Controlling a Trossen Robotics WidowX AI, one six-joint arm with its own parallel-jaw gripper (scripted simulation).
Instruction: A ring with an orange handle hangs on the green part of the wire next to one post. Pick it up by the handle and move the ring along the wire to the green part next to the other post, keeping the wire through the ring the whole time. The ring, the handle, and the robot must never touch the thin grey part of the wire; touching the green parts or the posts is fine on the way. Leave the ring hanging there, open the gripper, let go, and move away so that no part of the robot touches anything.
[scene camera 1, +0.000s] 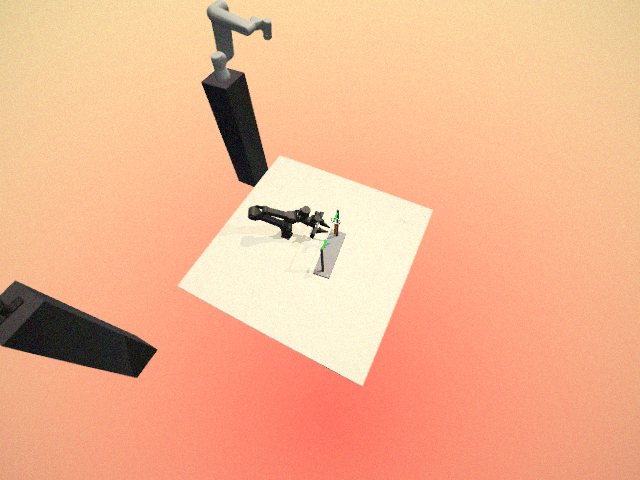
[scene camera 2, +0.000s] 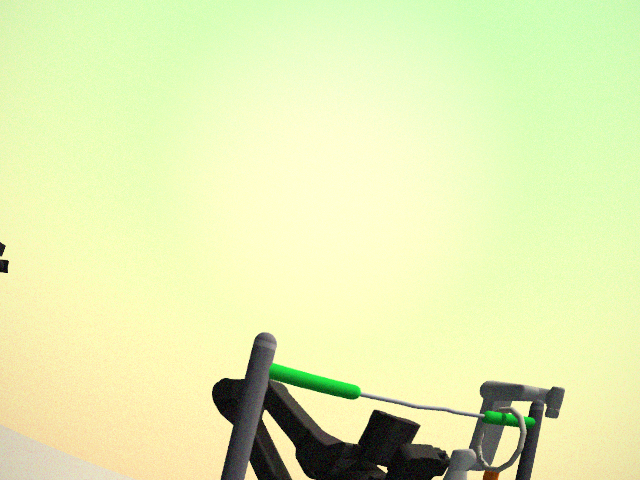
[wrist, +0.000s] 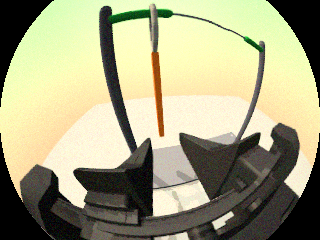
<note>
In view: my gripper (wrist: 165, 138) and a grey ring (wrist: 153, 32).
</note>
